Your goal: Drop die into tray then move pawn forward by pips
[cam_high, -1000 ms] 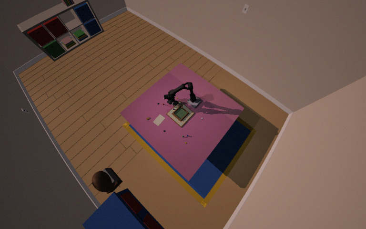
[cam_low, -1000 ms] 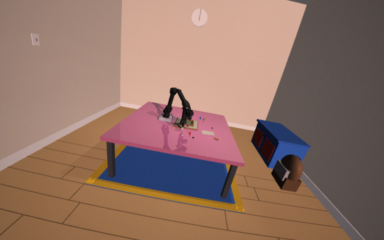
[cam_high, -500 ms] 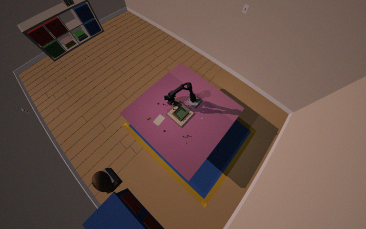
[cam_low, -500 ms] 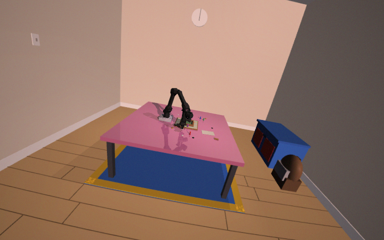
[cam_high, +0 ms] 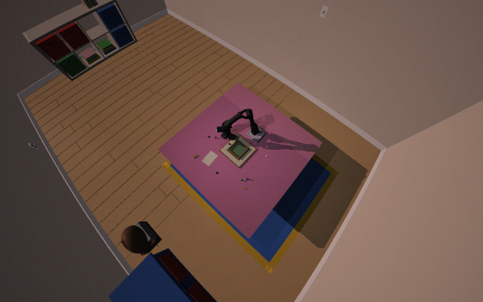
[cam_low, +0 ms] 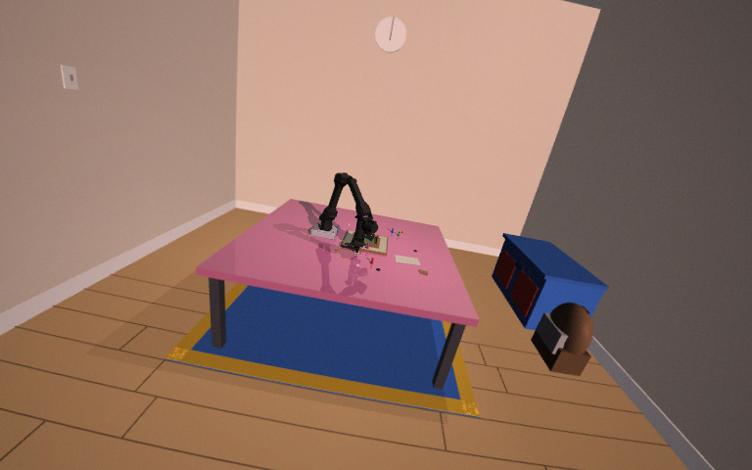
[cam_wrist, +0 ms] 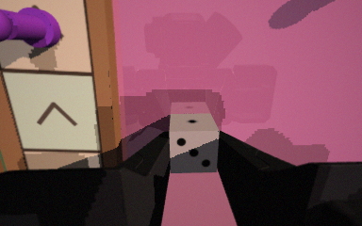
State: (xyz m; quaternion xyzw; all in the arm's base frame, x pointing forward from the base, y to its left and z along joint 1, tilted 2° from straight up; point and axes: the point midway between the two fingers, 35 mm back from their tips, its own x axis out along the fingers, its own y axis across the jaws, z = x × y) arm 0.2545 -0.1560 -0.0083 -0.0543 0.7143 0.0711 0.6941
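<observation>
The purple pawn lies 8 cm to the left of my gripper tip, 5 cm ahead of it and 2 cm above it. Also, from my gripper tip: beige card: 30 cm ahead, 7 cm to the left, 1 cm below; small brown block: 40 cm ahead, 5 cm to the right, 1 cm below.
</observation>
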